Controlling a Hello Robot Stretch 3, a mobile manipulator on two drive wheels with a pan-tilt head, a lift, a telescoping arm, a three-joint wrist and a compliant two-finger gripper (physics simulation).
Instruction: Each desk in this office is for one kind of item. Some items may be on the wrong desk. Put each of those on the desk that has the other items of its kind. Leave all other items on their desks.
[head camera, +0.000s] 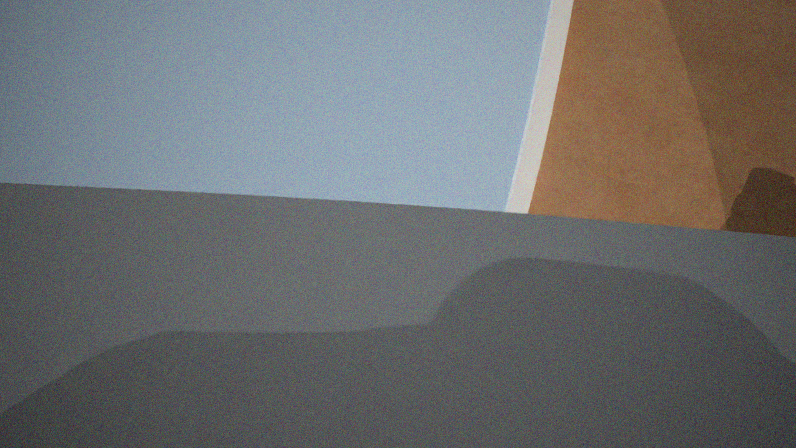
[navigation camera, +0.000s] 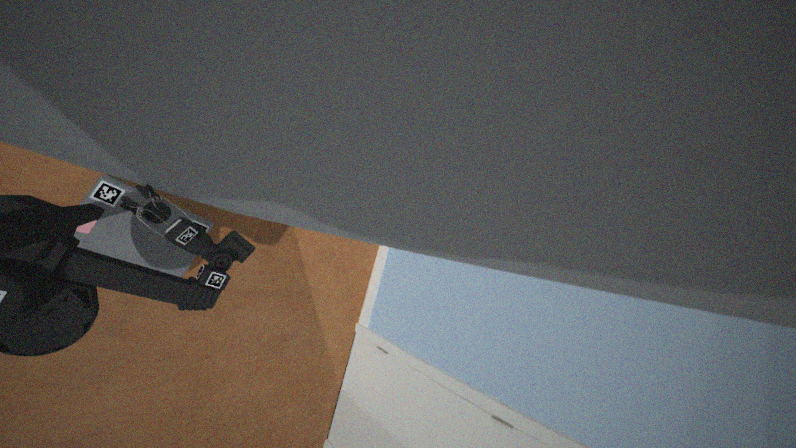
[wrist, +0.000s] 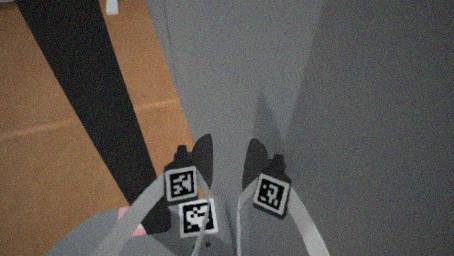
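Seen in the pictures: gripper, fingertip midpoint: (navigation camera: 130, 191) (wrist: 230, 154); robot's base at its link origin: (navigation camera: 157, 211).
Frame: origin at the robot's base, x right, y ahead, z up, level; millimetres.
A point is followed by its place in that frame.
My gripper (navigation camera: 139, 198) {x -73, y 36, z 386 mm} (wrist: 230, 154) {x -73, y 36, z 386 mm} is open, with a gap between its two dark fingertips and nothing held there. In the wrist view the fingertips stand in front of a large grey surface, beside the brown floor. In the navigation view the gripper is folded back over the grey robot base (navigation camera: 114, 239) {x -55, y -122, z 160 mm}, close to the edge of the grey surface. No desk top and no items of the task show in these views.
A large grey wall-like surface (head camera: 222, 267) {x 169, y 110, z 1247 mm} (navigation camera: 445, 139) (wrist: 375, 125) {x -10, y 78, z 472 mm} stands close by, with shadows on it. Beyond it are a light blue wall (head camera: 250, 100) {x 1180, y 354, z 904 mm} (navigation camera: 584, 345) {x 1218, y 135, z 1257 mm} and brown floor (head camera: 623, 111) {x 931, y 123, z 0 mm} (navigation camera: 250, 378) {x 679, y -608, z 0 mm} (wrist: 40, 100) {x -756, y -570, z 0 mm}. A whitish panel with dark slots (navigation camera: 401, 389) {x 1295, y -415, z 486 mm} stands at the bottom.
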